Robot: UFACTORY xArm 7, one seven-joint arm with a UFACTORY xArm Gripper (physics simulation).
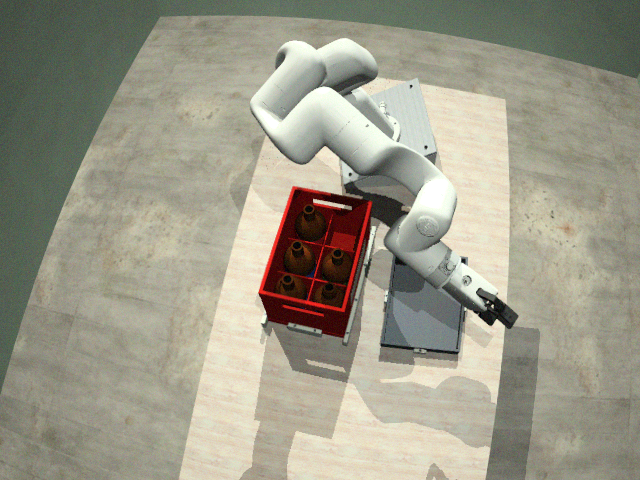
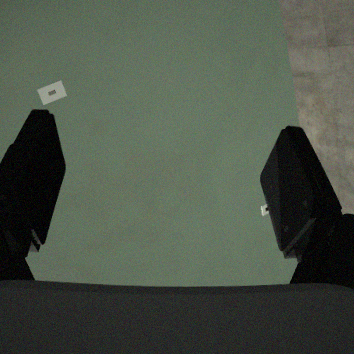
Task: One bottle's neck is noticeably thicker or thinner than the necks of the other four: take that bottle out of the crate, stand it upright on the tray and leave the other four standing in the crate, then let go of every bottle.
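Places are measured from the arm's base along level axes (x back, y right, z up), in centimetres.
Pixels of known places: gripper, fingertip midpoint: [image 1: 504,321] [image 2: 167,144].
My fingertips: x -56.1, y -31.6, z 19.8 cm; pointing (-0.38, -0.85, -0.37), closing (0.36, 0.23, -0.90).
Ahead of a thing's pixels: the offset from my fingertips to its top centre. "pt": to the spot under its first point. Level surfaces: height alone.
The red crate @[pt dx +2.8, dy +48.0, dz -17.4 cm] [image 1: 276,308] holds several upright brown bottles: one at back left [image 1: 310,227], one at middle left [image 1: 298,259], one at middle right [image 1: 337,267], one at front left [image 1: 289,286] and one at front right [image 1: 328,295]. The back right compartment holds no bottle. The neck differences are too small to tell. The dark grey tray @[pt dx +7.3, dy +14.3, dz -27.1 cm] [image 1: 423,325] lies right of the crate with no bottle on it. My gripper [image 1: 500,316] [image 2: 167,144] is open and empty, beyond the tray's right side and pointing away from the crate.
The white arm [image 1: 361,139] reaches from its grey base plate [image 1: 408,113] over the tray's back part. Pale brackets @[pt dx +1.6, dy +41.7, dz -24.6 cm] [image 1: 305,328] stand around the crate, and small ones @[pt dx +0.6, dy +14.2, dz -26.1 cm] [image 1: 420,350] at the tray's edges. The wooden table top @[dz -27.5 cm] [image 1: 232,413] ends near my gripper.
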